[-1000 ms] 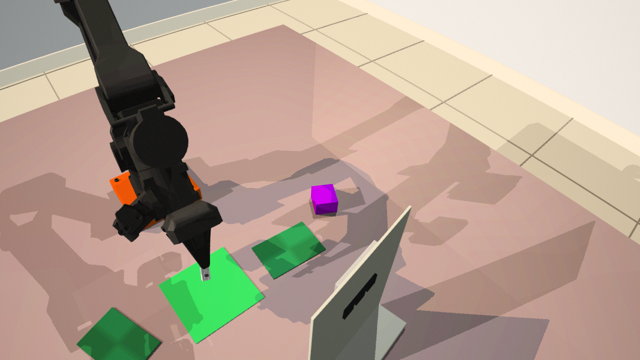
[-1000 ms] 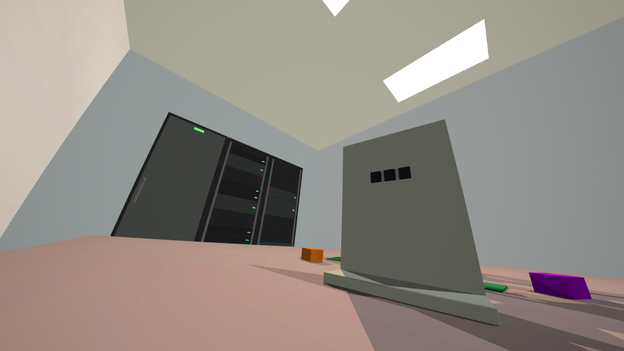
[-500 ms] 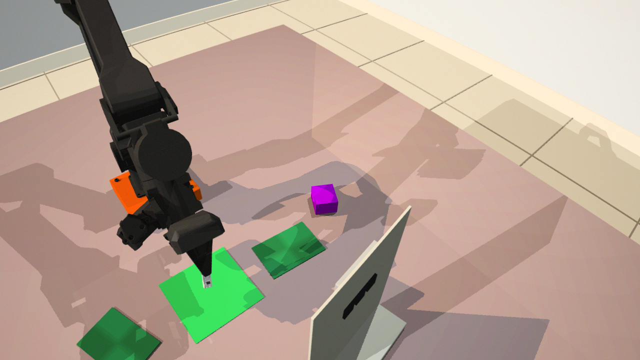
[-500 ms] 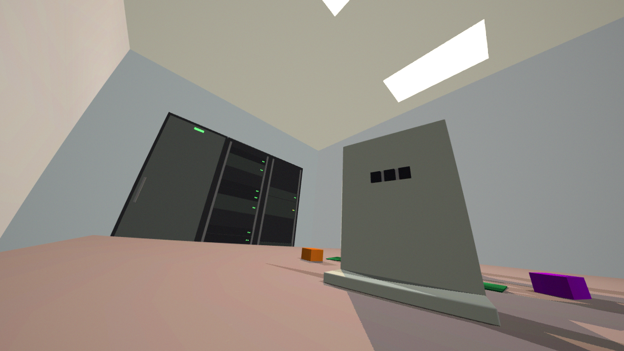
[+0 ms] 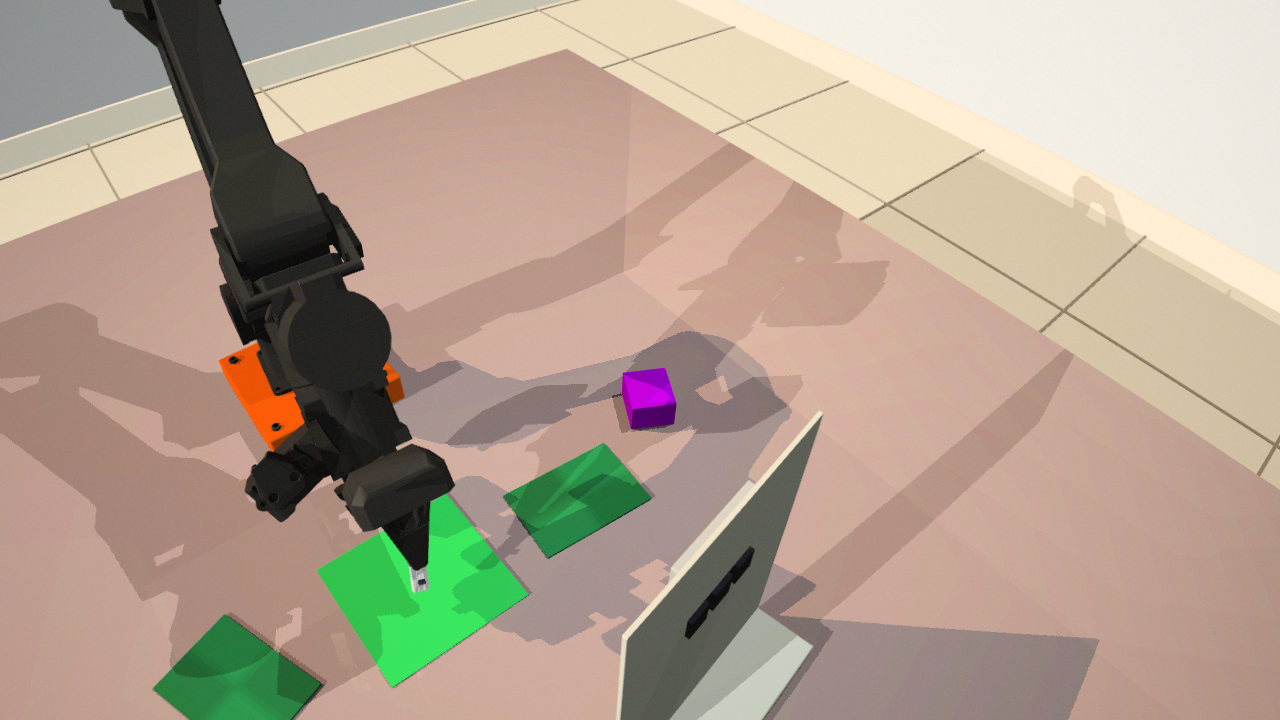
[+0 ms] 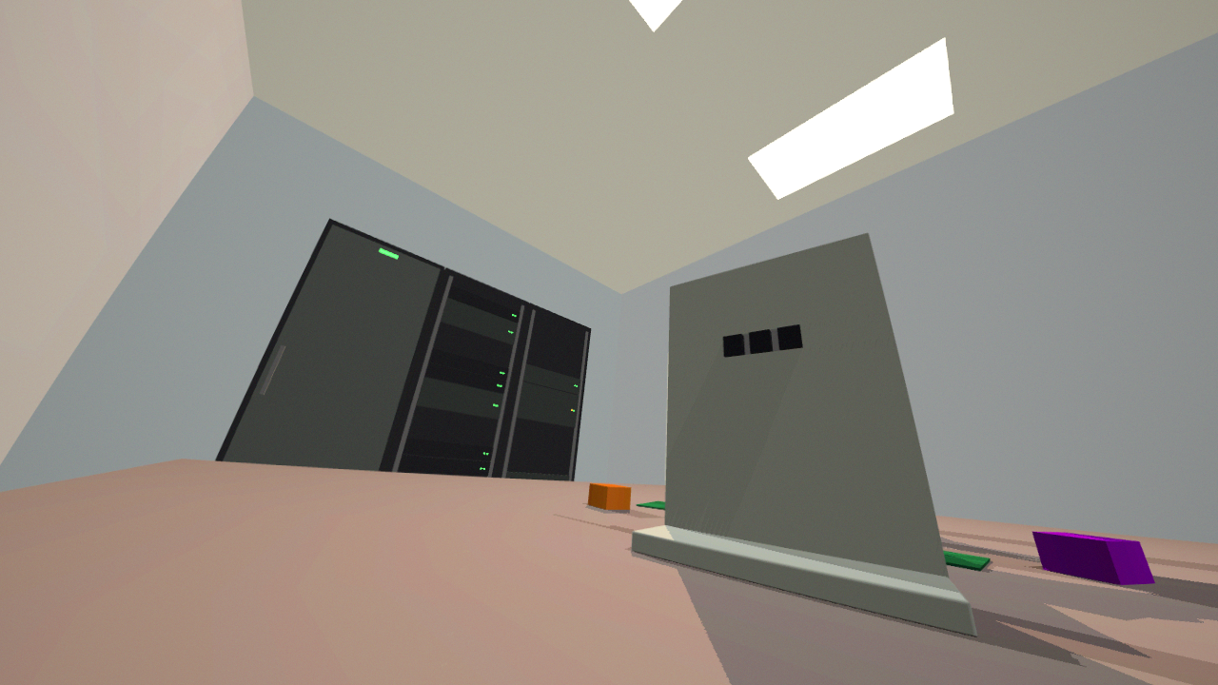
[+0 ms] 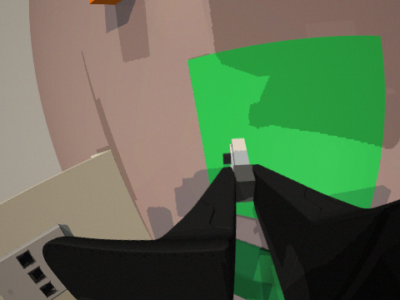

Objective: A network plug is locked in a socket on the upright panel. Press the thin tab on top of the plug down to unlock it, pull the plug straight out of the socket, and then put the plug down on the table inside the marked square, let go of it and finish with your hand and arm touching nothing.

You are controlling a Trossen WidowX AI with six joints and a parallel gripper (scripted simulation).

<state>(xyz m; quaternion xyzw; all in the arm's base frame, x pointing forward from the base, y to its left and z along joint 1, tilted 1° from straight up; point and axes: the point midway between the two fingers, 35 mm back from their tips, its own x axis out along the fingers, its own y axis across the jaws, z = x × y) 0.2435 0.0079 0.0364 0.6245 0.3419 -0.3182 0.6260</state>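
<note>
Now: gripper tip 4 cm above the bright green marked square and 1 cm past it. From my gripper tip the other things lie so: upright panel: 18 cm ahead, 12 cm to the left, 6 cm above.
</note>
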